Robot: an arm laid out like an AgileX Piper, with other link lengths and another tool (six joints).
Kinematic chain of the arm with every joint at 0, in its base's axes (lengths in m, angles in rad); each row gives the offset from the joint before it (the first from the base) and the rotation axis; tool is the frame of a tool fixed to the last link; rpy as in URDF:
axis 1: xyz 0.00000 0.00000 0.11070 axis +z
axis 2: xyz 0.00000 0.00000 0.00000 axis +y
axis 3: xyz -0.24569 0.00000 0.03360 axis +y
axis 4: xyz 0.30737 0.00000 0.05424 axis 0.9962 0 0.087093
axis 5: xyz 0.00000 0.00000 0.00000 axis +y
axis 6: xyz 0.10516 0.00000 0.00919 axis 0.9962 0 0.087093
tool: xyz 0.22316 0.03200 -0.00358 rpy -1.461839 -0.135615 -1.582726
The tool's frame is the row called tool.
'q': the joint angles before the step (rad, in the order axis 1, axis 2, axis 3, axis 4, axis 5, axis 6). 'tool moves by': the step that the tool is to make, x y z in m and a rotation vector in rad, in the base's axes. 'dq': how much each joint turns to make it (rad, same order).
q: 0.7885 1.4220 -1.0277 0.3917 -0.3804 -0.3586
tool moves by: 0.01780 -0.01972 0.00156 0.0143 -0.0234 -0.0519
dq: -0.0313 0.0063 0.0179 0.0014 -0.0553 -0.0008
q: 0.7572 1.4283 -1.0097 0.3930 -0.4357 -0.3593
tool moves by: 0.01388 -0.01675 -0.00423 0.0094 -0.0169 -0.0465
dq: -0.0214 0.0117 0.0232 0.0090 -0.0593 -0.0053
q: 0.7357 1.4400 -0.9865 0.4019 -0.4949 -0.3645
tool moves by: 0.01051 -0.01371 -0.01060 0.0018 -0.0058 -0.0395
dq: -0.0142 0.0159 0.0259 0.0134 -0.0530 -0.0072
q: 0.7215 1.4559 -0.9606 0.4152 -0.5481 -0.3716
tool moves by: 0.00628 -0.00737 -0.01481 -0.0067 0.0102 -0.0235
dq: -0.0066 0.0181 0.0181 0.0142 -0.0280 -0.0067
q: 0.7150 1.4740 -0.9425 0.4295 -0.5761 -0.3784
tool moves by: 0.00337 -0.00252 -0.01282 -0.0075 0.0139 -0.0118
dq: -0.0008 0.0172 0.0083 0.0130 -0.0127 -0.0060
